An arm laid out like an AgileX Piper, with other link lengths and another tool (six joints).
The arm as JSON. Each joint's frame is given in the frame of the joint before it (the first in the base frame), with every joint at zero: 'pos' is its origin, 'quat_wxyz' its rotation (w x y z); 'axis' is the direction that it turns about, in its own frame. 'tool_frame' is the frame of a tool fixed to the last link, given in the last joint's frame.
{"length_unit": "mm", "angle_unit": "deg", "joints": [
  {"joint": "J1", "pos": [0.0, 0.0, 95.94], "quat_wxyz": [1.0, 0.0, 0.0, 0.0], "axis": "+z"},
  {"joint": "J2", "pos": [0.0, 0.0, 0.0], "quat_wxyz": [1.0, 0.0, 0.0, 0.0], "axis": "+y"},
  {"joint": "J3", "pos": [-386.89, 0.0, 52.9], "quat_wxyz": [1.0, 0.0, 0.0, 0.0], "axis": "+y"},
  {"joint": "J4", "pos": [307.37, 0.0, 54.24], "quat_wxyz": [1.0, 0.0, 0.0, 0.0], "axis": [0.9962, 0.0, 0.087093]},
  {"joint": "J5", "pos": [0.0, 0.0, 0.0], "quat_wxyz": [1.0, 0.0, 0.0, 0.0], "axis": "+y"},
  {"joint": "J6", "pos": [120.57, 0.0, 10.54], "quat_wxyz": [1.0, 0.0, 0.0, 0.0], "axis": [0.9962, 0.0, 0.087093]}
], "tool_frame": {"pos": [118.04, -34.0, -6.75], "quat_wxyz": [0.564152, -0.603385, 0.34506, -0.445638]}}
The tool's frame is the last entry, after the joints.
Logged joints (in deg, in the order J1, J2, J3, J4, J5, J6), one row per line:
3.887 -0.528 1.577 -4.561 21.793 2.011
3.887 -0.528 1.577 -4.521 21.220 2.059
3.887 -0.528 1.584 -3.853 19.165 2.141
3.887 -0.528 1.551 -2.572 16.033 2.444
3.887 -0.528 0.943 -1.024 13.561 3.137
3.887 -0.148 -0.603 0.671 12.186 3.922
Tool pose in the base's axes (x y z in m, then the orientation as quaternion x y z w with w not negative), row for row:
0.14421 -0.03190 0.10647 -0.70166 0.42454 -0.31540 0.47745
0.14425 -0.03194 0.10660 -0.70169 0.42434 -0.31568 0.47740
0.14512 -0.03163 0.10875 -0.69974 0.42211 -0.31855 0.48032
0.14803 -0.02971 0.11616 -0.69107 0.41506 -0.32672 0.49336
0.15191 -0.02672 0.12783 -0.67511 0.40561 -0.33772 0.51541
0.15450 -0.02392 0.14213 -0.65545 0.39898 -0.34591 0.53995
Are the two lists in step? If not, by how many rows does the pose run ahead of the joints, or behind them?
The pose runs 1 row behind the joints: the pose in row i belongs to the joints in row i - 1.
